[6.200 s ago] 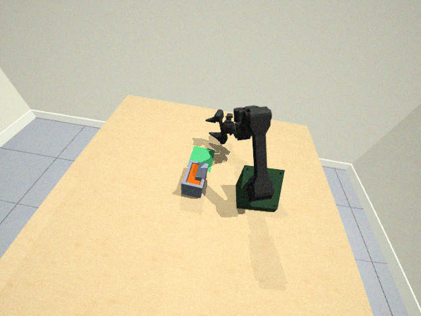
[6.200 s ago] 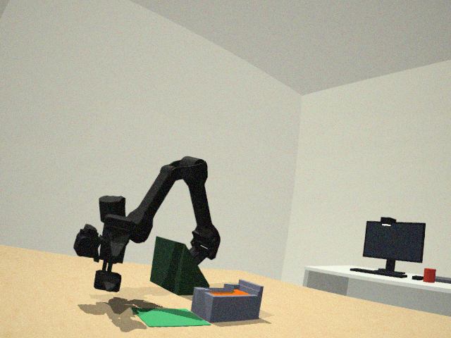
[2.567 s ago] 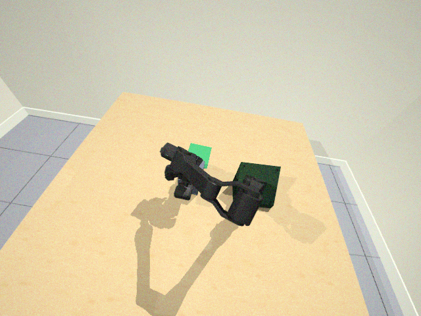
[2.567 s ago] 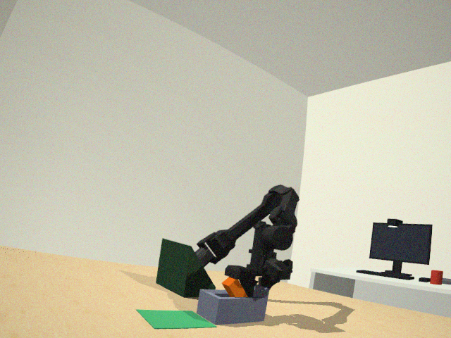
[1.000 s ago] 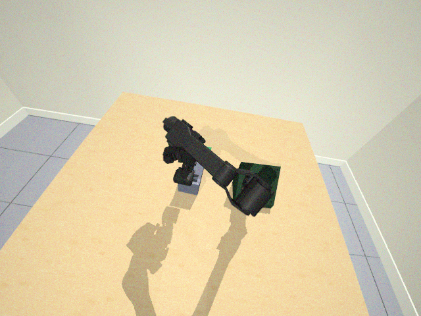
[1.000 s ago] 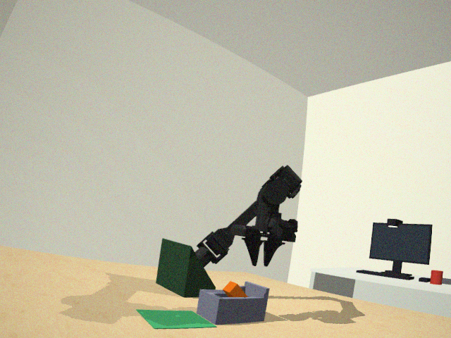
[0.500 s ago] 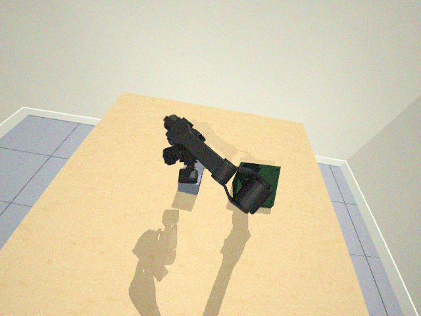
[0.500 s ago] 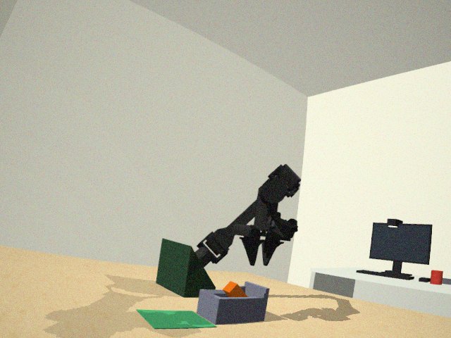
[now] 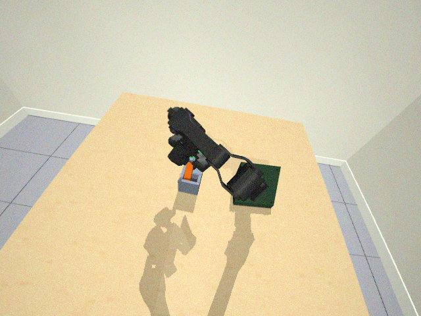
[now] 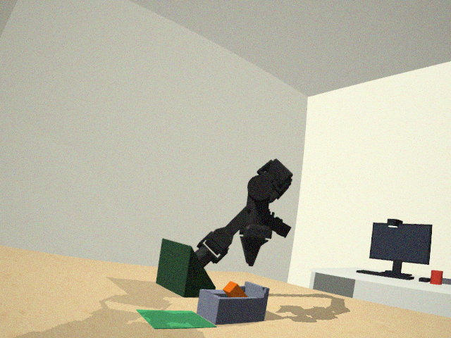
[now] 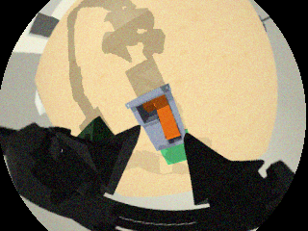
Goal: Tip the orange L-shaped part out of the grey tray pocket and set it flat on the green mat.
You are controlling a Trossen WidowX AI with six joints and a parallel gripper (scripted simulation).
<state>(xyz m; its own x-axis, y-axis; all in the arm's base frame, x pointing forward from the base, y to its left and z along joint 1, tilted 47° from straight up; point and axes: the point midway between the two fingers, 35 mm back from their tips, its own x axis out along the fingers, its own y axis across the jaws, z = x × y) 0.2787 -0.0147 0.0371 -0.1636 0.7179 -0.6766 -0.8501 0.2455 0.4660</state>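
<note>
My gripper tip is now 1 cm past the orange L-shaped part and 10 cm above it. From my gripper tip the other things lie so: green mat: 18 cm to the right, 16 cm below.
</note>
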